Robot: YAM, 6 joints.
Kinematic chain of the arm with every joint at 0, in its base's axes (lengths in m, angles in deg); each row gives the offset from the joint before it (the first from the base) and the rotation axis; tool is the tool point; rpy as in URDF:
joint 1: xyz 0 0 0.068 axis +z
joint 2: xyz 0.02 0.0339 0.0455 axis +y
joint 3: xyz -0.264 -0.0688 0 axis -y
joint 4: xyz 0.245 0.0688 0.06 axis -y
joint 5: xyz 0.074 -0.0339 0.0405 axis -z
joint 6: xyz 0.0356 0 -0.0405 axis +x
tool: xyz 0 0 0 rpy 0 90 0
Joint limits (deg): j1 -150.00..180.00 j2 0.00..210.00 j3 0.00..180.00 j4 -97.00..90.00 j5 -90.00..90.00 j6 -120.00..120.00
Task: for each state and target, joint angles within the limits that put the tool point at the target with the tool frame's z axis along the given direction. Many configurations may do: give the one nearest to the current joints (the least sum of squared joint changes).
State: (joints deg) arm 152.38 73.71 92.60 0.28 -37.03 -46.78
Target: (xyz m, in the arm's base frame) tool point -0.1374 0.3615 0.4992 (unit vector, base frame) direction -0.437 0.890 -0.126
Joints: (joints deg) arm 110.28 100.56 120.52 -27.24 -5.83 -46.78
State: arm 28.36 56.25 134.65 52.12 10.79 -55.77
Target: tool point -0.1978 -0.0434 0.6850 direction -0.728 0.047 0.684
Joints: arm 14.69 71.79 162.40 44.74 -13.30 -55.77
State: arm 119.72 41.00 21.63 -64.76 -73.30 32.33
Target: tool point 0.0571 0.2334 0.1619 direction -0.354 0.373 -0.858
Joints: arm 72.43 82.17 42.17 -33.83 -26.74 32.33
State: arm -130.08 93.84 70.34 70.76 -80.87 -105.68
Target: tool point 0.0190 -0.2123 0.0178 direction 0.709 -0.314 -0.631
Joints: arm -91.78 113.48 19.99 28.31 -45.94 -105.68
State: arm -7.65 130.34 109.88 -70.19 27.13 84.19
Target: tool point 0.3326 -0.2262 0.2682 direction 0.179 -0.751 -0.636
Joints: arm -31.44 103.82 84.87 -30.48 33.17 84.19
